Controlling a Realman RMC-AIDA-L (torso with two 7-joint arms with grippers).
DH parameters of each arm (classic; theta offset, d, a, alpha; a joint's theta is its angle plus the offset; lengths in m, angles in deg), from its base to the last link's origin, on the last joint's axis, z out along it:
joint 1: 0 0.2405 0 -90
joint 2: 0 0 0 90
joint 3: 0 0.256 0 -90
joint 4: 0 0 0 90
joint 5: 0 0.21 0 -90
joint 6: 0 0 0 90
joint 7: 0 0.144 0 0
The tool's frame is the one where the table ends.
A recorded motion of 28 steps. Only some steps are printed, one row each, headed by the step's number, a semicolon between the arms.
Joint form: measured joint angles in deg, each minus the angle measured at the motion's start. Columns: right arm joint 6, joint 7, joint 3, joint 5, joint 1, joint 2, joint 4; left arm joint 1, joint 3, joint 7, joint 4, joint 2, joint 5, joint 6.
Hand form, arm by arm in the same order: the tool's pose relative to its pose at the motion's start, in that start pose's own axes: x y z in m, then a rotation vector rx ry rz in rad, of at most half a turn. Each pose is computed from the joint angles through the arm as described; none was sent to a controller.
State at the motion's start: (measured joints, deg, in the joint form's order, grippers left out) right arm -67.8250 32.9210 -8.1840 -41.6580 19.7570 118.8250 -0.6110; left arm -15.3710 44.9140 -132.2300 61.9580 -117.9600 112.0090 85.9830
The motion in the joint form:
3: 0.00 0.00 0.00 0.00 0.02 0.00 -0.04; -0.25 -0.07 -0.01 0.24 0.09 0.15 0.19
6: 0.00 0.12 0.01 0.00 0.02 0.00 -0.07; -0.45 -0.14 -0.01 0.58 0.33 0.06 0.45
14: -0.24 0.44 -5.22 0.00 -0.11 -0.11 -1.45; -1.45 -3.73 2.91 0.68 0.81 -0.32 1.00
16: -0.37 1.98 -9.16 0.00 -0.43 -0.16 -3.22; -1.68 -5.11 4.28 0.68 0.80 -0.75 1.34
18: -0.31 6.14 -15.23 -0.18 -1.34 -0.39 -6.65; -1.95 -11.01 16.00 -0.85 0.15 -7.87 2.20
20: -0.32 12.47 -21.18 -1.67 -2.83 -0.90 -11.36; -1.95 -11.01 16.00 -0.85 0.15 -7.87 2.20
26: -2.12 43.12 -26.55 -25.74 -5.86 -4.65 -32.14; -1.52 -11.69 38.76 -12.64 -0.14 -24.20 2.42
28: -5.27 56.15 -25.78 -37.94 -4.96 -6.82 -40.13; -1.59 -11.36 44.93 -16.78 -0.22 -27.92 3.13
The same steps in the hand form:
3: -0.0002 0.0001 0.0002 -0.0005 -0.0006 -0.0003; 0.0020 0.0010 -0.0001 -0.0006 -0.0019 0.0079
6: -0.0003 0.0001 0.0003 -0.0004 -0.0011 0.0015; 0.0049 0.0020 -0.0013 -0.0018 -0.0011 0.0181
14: -0.0004 0.0085 0.0036 -0.0777 0.0217 -0.0427; 0.0171 -0.0001 -0.0111 0.0039 0.0528 0.0669
16: -0.0027 0.0136 0.0065 -0.1354 0.0324 -0.0601; 0.0203 -0.0002 -0.0145 0.0006 0.0758 0.0852
18: -0.0085 0.0195 0.0112 -0.2220 0.0508 -0.0650; 0.0330 0.0030 -0.0289 -0.0499 0.2542 0.2266
20: -0.0182 0.0254 0.0164 -0.3227 0.0758 -0.0556; 0.0330 0.0030 -0.0289 -0.0499 0.2542 0.2266
26: -0.0664 0.0549 0.0398 -0.6753 0.2839 -0.0561; 0.0274 0.0032 -0.0257 -0.1431 0.5199 0.4018
28: -0.0874 0.0711 0.0489 -0.7851 0.4140 -0.0919; 0.0216 0.0028 -0.0217 -0.1600 0.5795 0.4346

